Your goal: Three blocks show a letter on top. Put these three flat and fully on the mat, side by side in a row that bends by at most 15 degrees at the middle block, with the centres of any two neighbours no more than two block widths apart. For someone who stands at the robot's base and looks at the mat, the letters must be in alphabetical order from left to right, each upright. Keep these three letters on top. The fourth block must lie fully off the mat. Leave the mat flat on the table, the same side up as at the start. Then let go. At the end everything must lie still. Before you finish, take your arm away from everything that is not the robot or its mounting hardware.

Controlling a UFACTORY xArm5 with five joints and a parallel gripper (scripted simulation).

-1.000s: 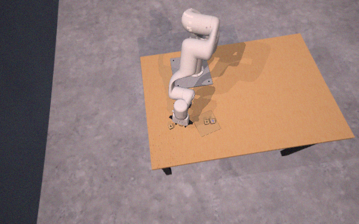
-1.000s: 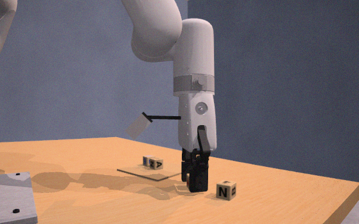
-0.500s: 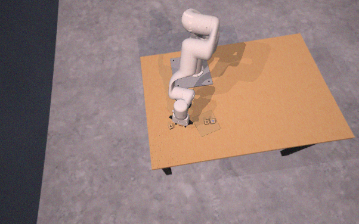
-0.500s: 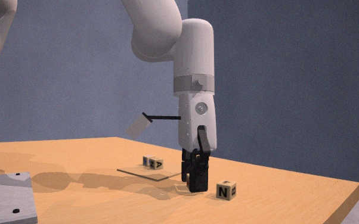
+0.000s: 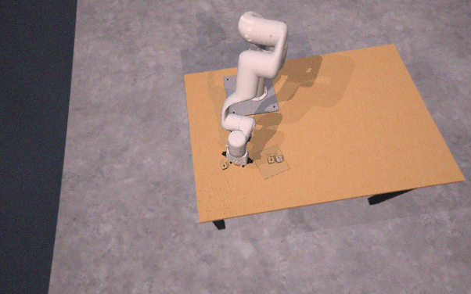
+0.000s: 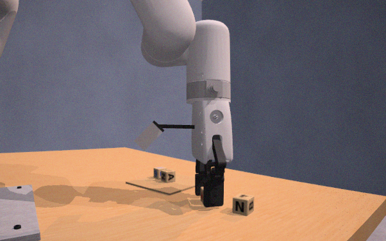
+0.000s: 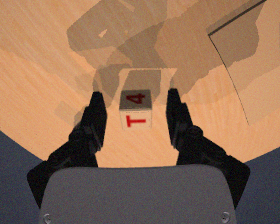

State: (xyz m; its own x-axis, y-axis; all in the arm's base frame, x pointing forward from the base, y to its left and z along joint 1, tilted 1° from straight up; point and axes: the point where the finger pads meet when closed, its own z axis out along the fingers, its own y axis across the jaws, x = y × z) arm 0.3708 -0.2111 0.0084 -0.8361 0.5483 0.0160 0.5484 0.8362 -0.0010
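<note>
My gripper is now 1 cm above the red-lettered block. From my hand the other things lie so: blue-lettered block (5 cm ahead, 20 cm to the left); black-lettered block (7 cm to the right, 1 cm below); thin tan mat (4 cm ahead, 16 cm to the left, 2 cm below).
</note>
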